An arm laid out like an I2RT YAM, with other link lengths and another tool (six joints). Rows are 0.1 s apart.
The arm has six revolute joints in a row. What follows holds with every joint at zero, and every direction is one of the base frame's.
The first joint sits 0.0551 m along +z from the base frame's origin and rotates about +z.
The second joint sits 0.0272 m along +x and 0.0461 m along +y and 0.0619 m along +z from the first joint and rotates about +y.
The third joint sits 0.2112 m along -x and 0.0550 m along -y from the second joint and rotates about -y.
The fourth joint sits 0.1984 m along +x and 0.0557 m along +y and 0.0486 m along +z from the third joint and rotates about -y.
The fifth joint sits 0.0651 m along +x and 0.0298 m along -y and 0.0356 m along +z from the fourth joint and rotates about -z.
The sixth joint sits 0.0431 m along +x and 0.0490 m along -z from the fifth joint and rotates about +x.
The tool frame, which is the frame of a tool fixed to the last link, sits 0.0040 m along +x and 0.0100 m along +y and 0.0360 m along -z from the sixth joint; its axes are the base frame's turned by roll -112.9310, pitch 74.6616 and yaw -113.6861 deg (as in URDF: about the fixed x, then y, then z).
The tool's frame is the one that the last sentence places.
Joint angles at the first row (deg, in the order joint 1, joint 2, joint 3, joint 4, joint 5, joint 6):
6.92, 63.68, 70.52, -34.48, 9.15, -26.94
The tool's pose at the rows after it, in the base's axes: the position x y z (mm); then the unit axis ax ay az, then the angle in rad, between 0 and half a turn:
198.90 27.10 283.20 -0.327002 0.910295 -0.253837 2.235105
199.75 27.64 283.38 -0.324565 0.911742 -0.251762 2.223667
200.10 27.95 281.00 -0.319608 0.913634 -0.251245 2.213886
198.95 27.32 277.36 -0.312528 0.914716 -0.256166 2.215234
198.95 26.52 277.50 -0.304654 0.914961 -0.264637 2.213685
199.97 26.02 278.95 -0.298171 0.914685 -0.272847 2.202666
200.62 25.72 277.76 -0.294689 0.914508 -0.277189 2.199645
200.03 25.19 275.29 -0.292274 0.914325 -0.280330 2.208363
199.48 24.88 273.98 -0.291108 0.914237 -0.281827 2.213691
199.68 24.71 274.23 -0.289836 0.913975 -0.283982 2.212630
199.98 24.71 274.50 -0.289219 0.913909 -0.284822 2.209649
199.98 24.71 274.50 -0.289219 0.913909 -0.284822 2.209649
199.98 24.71 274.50 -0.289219 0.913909 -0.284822 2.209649
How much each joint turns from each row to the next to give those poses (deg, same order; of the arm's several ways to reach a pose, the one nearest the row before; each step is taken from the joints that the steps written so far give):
0.00, -0.02, -0.09, 0.79, -0.50, 0.53
0.00, -0.05, -0.15, 0.63, -0.22, 0.41
0.00, -0.39, -1.09, 1.20, 0.08, 0.53
0.00, -0.68, -1.49, 0.95, 0.83, 0.28
0.00, -0.19, -0.26, 0.50, 1.10, 0.11
0.00, -0.09, -0.02, 0.87, 0.81, 0.02
0.00, -0.11, -0.57, 0.81, 0.48, 0.00
0.00, -0.17, -0.70, 0.20, 0.54, -0.04
0.00, -0.14, -0.37, 0.02, 0.29, -0.03
0.00, 0.00, 0.00, 0.15, 0.22, -0.04
0.00, 0.00, 0.00, 0.20, 0.04, 0.00
0.00, 0.00, 0.00, 0.00, 0.00, 0.00
0.00, 0.00, 0.00, 0.00, 0.00, 0.00

